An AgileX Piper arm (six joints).
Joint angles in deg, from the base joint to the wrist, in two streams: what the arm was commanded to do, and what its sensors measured. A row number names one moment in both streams.
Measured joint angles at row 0:
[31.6 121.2 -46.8 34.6 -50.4 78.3]
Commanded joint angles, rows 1 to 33:
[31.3 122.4 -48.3 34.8 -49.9 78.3]
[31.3 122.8 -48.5 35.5 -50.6 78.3]
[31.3 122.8 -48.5 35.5 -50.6 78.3]
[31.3 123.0 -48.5 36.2 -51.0 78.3]
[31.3 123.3 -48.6 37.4 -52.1 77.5]
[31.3 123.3 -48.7 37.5 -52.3 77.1]
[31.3 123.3 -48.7 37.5 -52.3 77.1]
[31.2 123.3 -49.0 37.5 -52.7 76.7]
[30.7 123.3 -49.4 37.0 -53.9 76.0]
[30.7 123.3 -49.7 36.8 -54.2 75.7]
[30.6 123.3 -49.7 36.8 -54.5 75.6]
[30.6 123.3 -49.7 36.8 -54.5 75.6]
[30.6 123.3 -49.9 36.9 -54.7 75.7]
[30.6 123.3 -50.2 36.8 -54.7 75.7]
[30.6 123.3 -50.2 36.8 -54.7 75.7]
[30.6 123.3 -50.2 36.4 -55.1 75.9]
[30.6 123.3 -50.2 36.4 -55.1 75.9]
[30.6 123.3 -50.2 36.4 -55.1 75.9]
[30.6 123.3 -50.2 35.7 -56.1 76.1]
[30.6 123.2 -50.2 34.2 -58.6 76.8]
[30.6 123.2 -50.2 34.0 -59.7 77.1]
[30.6 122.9 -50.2 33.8 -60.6 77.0]
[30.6 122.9 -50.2 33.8 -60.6 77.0]
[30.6 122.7 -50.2 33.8 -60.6 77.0]
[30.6 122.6 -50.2 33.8 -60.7 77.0]
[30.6 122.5 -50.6 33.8 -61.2 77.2]
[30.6 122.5 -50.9 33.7 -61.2 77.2]
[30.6 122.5 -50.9 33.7 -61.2 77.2]
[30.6 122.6 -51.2 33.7 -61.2 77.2]
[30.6 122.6 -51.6 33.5 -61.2 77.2]
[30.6 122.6 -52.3 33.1 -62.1 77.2]
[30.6 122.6 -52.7 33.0 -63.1 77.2]
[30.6 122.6 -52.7 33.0 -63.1 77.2]
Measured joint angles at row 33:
[31.2 123.8 -49.4 35.9 -54.3 77.2]
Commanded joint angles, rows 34 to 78:
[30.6 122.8 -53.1 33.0 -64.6 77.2]
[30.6 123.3 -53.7 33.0 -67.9 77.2]
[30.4 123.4 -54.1 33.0 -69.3 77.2]
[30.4 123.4 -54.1 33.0 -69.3 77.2]
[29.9 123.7 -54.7 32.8 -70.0 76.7]
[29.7 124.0 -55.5 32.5 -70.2 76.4]
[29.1 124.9 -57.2 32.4 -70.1 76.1]
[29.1 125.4 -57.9 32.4 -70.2 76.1]
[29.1 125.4 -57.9 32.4 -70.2 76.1]
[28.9 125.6 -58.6 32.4 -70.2 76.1]
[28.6 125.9 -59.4 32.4 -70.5 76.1]
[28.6 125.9 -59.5 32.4 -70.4 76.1]
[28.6 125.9 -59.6 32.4 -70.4 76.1]
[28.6 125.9 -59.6 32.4 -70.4 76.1]
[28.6 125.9 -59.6 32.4 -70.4 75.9]
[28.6 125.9 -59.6 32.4 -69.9 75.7]
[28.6 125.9 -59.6 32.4 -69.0 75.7]
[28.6 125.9 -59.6 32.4 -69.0 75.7]
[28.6 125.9 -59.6 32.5 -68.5 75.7]
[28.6 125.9 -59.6 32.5 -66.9 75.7]
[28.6 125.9 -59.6 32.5 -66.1 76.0]
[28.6 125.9 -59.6 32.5 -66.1 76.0]
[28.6 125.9 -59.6 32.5 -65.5 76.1]
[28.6 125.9 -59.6 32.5 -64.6 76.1]
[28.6 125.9 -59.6 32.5 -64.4 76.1]
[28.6 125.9 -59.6 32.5 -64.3 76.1]
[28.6 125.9 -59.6 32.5 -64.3 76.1]
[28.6 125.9 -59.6 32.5 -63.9 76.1]
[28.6 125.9 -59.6 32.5 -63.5 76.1]
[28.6 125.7 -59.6 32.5 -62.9 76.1]
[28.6 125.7 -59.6 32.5 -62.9 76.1]
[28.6 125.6 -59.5 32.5 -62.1 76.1]
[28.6 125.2 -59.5 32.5 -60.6 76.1]
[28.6 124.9 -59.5 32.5 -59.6 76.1]
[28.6 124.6 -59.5 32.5 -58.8 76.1]
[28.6 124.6 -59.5 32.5 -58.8 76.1]
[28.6 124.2 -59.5 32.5 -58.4 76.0]
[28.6 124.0 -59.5 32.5 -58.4 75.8]
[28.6 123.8 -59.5 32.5 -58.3 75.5]
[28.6 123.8 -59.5 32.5 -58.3 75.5]
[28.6 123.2 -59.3 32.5 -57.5 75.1]
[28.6 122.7 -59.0 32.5 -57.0 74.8]
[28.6 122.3 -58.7 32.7 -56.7 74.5]
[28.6 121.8 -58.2 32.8 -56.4 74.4]
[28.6 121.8 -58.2 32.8 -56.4 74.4]
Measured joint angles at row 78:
[30.4 123.9 -53.9 38.8 -46.3 75.6]
